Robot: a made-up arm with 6 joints.
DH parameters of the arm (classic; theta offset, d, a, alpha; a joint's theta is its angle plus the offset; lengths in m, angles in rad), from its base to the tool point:
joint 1: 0 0.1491 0 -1.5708
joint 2: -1.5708 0 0.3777 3.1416
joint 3: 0 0 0 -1.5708
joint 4: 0 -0.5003 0 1.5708
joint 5: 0 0.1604 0 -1.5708
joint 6: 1.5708 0 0 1.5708
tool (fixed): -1.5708 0 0 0
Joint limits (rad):
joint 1: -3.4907..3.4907
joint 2: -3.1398..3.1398
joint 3: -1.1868..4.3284
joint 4: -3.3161..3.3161
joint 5: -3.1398..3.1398
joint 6: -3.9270..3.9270
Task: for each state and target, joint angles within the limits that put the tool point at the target. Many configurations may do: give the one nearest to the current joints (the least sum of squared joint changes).
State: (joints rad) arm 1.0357 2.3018 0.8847 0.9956 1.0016 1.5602
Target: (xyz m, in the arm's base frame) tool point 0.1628 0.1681 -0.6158
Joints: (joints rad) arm 1.1906 2.2985 0.3400 0.9841 1.0016 1.5602
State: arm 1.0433 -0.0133 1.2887 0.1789 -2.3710 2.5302
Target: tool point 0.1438 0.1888 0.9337
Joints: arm 1.6620 -0.2609 0.7336 0.0021 -2.3710 2.5302
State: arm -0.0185 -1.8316 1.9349 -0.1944 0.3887 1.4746
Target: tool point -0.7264 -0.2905 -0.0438
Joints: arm 0.1740 -1.2917 2.4901 -0.0146 0.3887 1.4746
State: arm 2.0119 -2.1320 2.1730 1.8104 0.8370 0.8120
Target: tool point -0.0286 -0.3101 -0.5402
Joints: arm 1.6726 -2.0328 2.4529 1.9540 0.8370 0.8120
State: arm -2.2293 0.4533 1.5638 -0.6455 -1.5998 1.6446
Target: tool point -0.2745 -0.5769 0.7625
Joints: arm -1.8275 0.6070 1.4528 -0.7345 -1.5998 1.6446
